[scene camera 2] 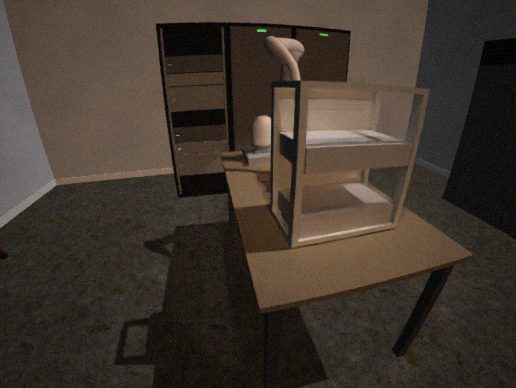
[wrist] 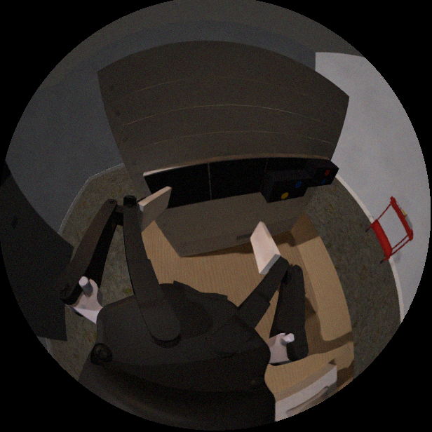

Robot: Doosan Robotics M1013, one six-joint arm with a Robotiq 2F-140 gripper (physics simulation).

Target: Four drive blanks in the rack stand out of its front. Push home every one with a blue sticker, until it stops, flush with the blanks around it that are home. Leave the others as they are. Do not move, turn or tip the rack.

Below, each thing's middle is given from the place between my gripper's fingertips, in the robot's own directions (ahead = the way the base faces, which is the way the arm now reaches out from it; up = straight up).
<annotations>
I see the rack (scene camera 2: 322, 150) 21 cm ahead of my hand, 13 cm to the right of it and 6 cm below it.
</annotations>
